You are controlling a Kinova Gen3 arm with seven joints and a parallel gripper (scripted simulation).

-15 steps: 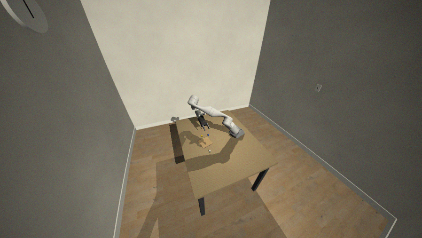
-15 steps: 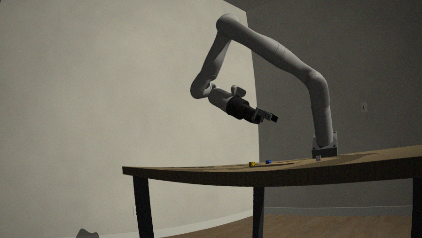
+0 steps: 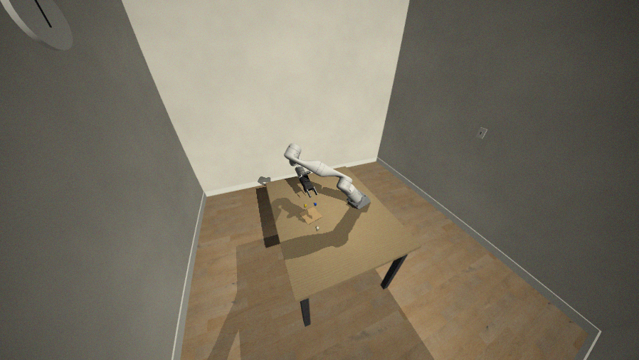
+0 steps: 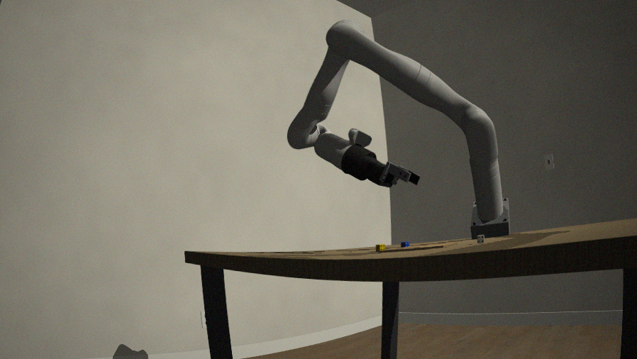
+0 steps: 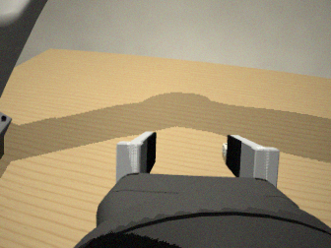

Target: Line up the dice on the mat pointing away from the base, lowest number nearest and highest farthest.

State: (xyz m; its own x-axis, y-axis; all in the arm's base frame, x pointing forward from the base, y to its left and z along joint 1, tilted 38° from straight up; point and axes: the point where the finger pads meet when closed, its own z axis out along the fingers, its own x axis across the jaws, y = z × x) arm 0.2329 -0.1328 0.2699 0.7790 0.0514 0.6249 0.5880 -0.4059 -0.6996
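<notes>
The yellow die is 16 cm below my hand, 6 cm to the right of it and 5 cm ahead of it. The rest, counted from my hand: white die 21 cm to the left, 16 cm below, 4 cm ahead; then blue die 16 cm below, 4 cm to the right, 4 cm behind; then tan mat 17 cm below, 6 cm to the left, 4 cm ahead.
</notes>
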